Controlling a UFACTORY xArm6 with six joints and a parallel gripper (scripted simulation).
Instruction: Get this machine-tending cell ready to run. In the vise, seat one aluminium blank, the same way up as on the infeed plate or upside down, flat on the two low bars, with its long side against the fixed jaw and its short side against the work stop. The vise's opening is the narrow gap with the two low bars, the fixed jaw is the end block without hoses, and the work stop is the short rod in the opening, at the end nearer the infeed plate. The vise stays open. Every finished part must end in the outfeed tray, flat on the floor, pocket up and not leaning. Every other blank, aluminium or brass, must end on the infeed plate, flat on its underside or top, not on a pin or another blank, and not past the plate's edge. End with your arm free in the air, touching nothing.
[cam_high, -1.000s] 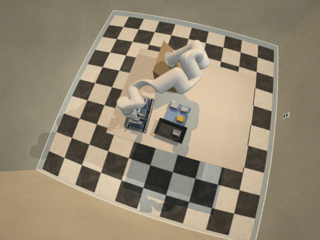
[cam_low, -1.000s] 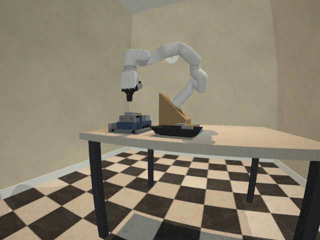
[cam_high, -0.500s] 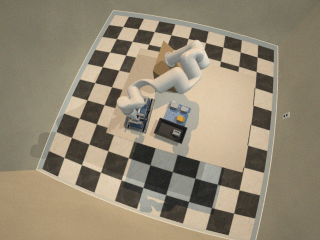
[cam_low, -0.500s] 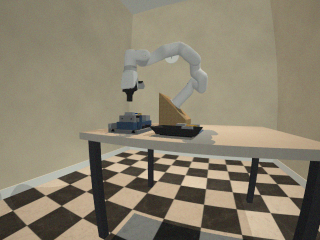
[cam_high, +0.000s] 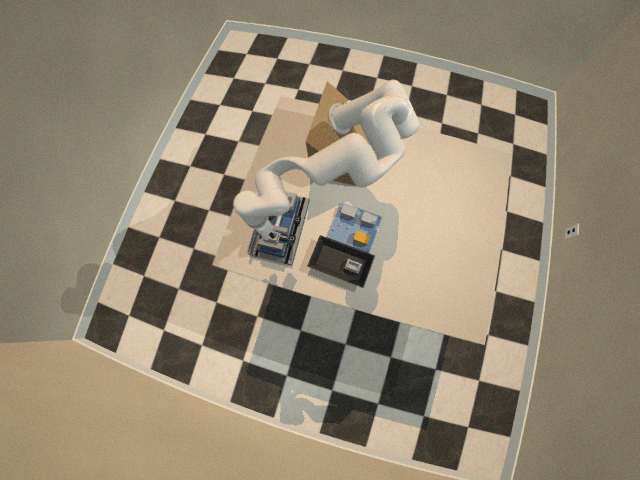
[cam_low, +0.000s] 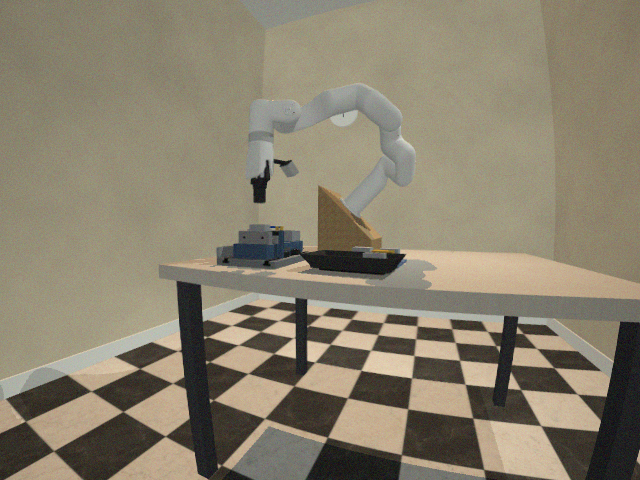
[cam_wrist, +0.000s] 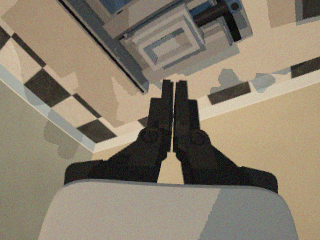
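Right now the fixed jaw is 20 mm ahead of my hand and 120 mm below it. From my hand the other things lie so: push rod 90 mm behind, 10 mm to the right, 120 mm below; dark work stop rod 10 mm behind, 40 mm to the left, 110 mm below; vise 80 mm behind, 10 mm to the right, 160 mm below.
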